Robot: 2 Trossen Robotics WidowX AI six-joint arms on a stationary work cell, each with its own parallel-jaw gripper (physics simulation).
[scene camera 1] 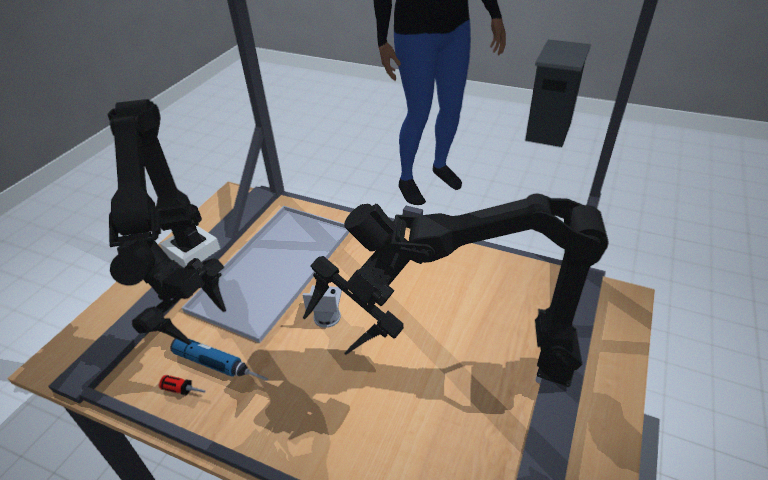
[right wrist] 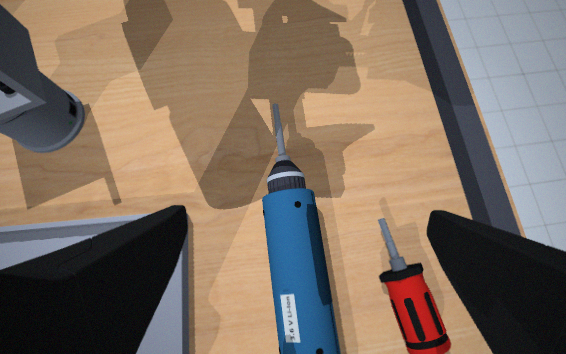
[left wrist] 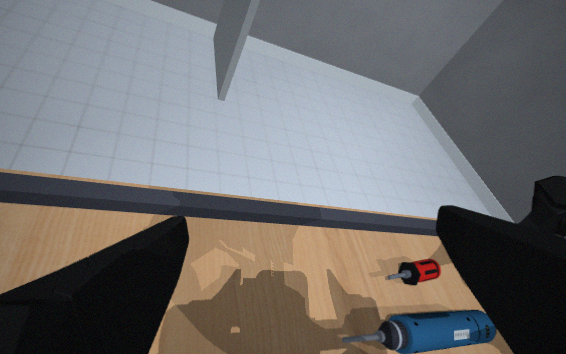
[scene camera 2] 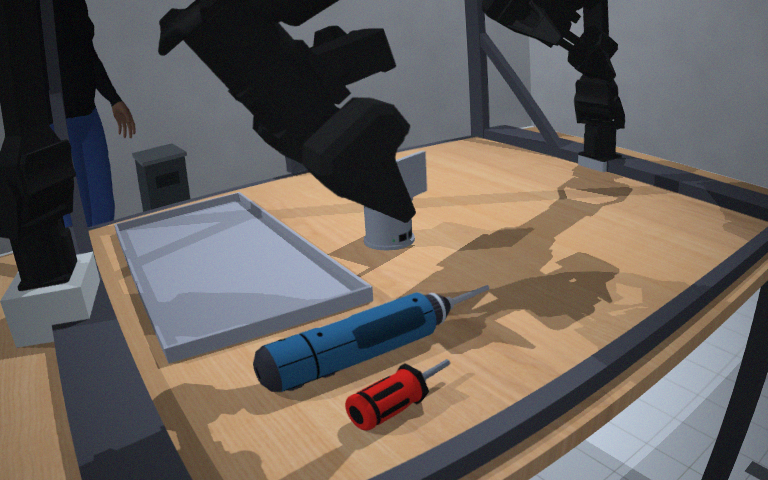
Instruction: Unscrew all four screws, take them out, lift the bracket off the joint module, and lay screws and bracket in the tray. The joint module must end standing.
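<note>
The grey joint module (scene camera 1: 326,315) (scene camera 2: 387,230) (right wrist: 47,129) stands upright with the bracket (scene camera 2: 416,174) (right wrist: 15,52) on top. A dark screw (right wrist: 6,88) shows on the bracket; the other screws are hidden or unclear. The blue electric screwdriver (scene camera 1: 206,357) (scene camera 2: 339,345) (left wrist: 440,332) (right wrist: 297,250) and red screwdriver (scene camera 1: 174,384) (scene camera 2: 390,396) (left wrist: 426,270) (right wrist: 415,305) lie on the table. The tray (scene camera 1: 266,271) (scene camera 2: 226,266) (right wrist: 171,320) holds nothing visible. My right gripper (scene camera 1: 206,326) (right wrist: 308,219) is open above the blue screwdriver. My left gripper (scene camera 1: 325,335) (left wrist: 311,222) is open, raised near the module.
A dark frame rail (scene camera 1: 186,435) (scene camera 2: 566,384) (left wrist: 240,207) (right wrist: 450,125) runs along the table edge. Frame posts (scene camera 1: 257,96) (scene camera 2: 475,67) rise from the cell. A person (scene camera 1: 433,73) and a dark bin (scene camera 1: 555,101) (scene camera 2: 164,181) stand beyond the table.
</note>
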